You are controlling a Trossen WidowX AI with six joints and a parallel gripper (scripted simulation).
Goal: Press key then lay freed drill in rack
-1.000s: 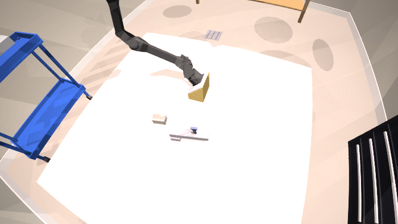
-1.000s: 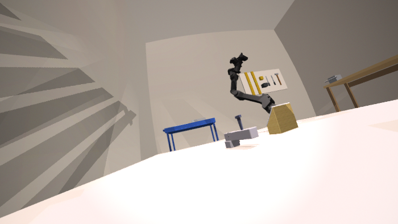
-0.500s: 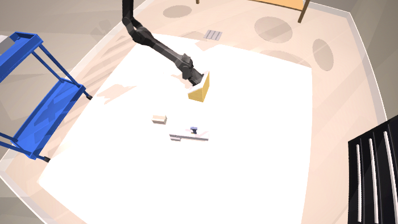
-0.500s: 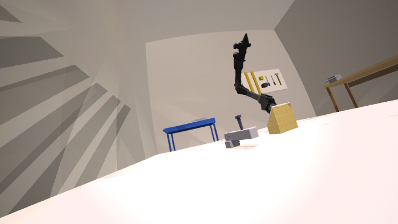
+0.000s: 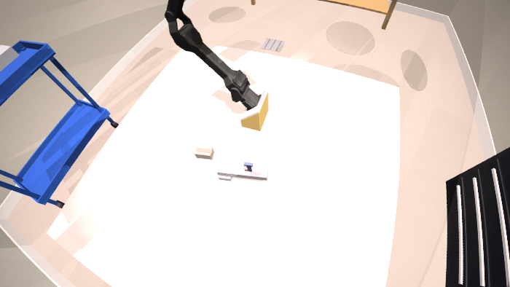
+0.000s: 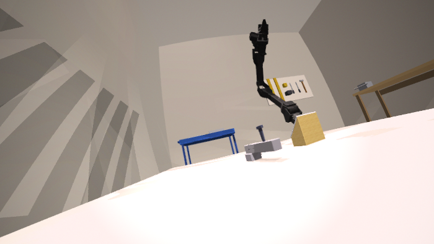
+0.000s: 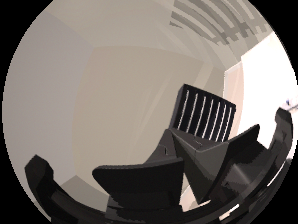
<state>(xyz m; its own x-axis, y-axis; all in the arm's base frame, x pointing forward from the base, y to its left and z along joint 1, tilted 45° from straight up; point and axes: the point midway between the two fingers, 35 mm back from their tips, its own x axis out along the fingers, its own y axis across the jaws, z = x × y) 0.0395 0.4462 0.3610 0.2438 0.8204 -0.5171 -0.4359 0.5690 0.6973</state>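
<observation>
My gripper tip is now 230 mm short of the pin, 20 mm to the left of it and 580 mm above it. Also, from my gripper tip: tan rack 190 mm ahead, 230 mm to the right, 650 mm below; then yellow drill 240 mm ahead, 80 mm to the right, 620 mm below; then grey block 230 mm ahead, 60 mm to the right, 630 mm below.
</observation>
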